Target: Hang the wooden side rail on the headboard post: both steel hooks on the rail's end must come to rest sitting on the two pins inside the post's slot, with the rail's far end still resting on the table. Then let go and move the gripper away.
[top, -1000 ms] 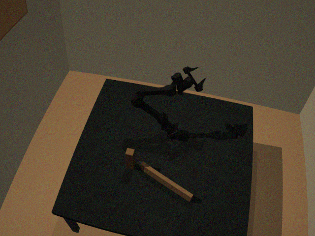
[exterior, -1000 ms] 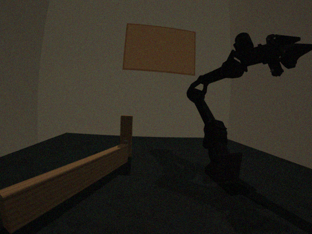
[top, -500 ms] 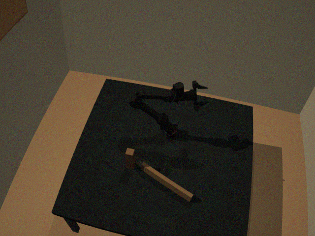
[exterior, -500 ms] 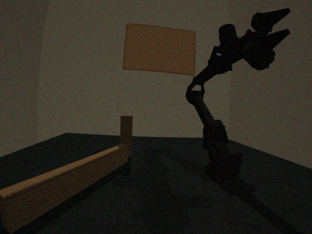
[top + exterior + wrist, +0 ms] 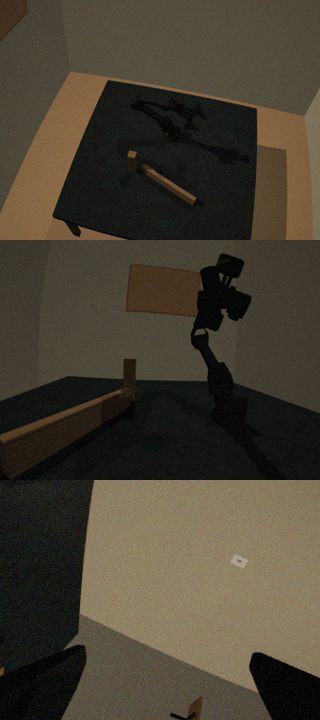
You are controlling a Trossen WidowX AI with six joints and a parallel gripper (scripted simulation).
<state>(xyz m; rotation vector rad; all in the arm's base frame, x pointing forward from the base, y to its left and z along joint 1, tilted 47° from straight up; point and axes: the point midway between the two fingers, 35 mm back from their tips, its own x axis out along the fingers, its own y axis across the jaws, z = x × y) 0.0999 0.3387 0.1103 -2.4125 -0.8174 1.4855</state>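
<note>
The wooden headboard post lies 21 cm ahead of my gripper tip, 39 cm to the right of it and 27 cm below it.
</note>
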